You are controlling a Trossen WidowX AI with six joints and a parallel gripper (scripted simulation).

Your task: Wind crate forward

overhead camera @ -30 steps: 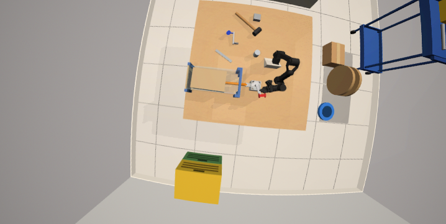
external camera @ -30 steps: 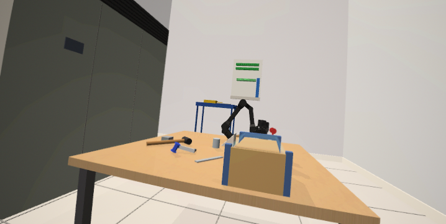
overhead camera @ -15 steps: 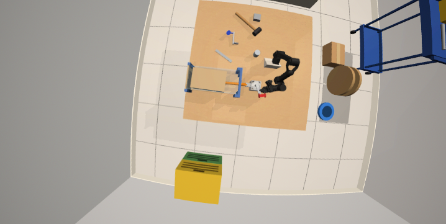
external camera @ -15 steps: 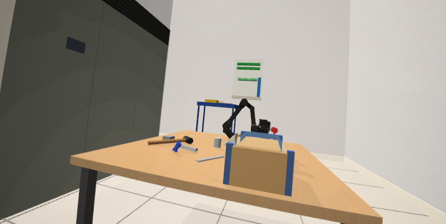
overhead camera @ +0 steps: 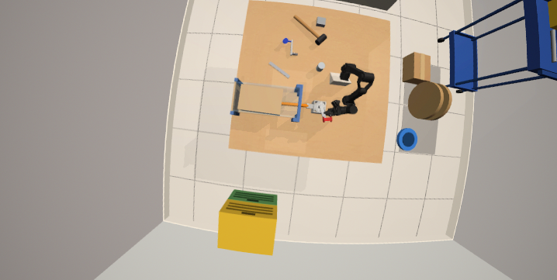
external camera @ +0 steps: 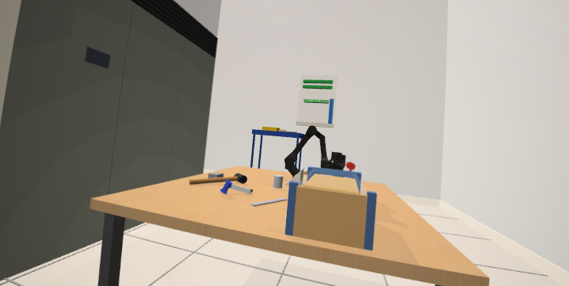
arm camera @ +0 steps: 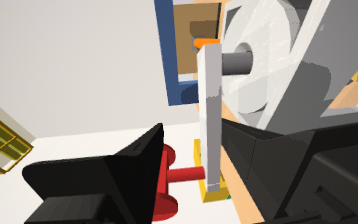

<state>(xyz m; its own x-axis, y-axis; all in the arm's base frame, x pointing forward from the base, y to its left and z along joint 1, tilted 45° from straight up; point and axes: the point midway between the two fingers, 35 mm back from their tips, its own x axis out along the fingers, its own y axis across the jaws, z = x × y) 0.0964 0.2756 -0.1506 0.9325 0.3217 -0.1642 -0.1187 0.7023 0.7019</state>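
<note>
Right now my gripper tip is 10 mm past the red-knobbed crank handle, 10 mm to the right of it and 10 mm above it. Round my gripper tip: blue steel frame 180 mm ahead, 30 mm to the right, 30 mm below; red grip 30 mm behind, 40 mm to the left, 20 mm above; hand winch 60 mm to the right, 100 mm below.
</note>
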